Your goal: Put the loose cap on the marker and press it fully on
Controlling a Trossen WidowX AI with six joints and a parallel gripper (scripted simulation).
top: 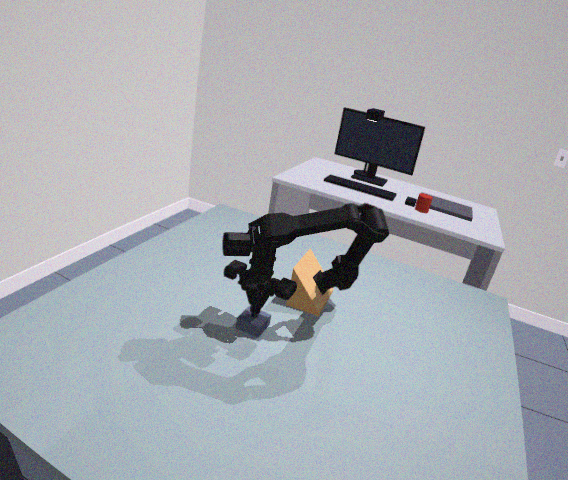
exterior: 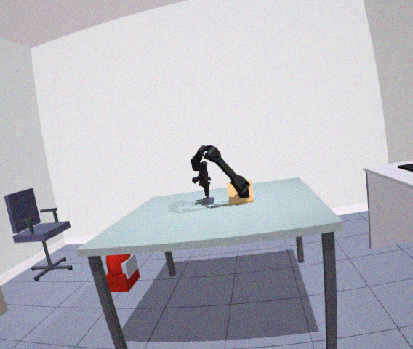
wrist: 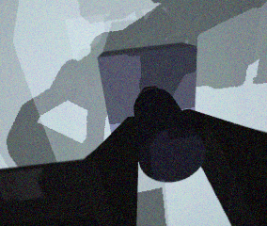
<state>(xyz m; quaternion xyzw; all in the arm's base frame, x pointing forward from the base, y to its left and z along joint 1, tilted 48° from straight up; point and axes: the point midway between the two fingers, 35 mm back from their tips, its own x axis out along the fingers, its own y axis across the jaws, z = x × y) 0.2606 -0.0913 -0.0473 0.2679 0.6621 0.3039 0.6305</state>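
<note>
Now: gripper tip 10 mm below the marker cap. Also, from my gripper tip: holder block 50 mm below.
</note>
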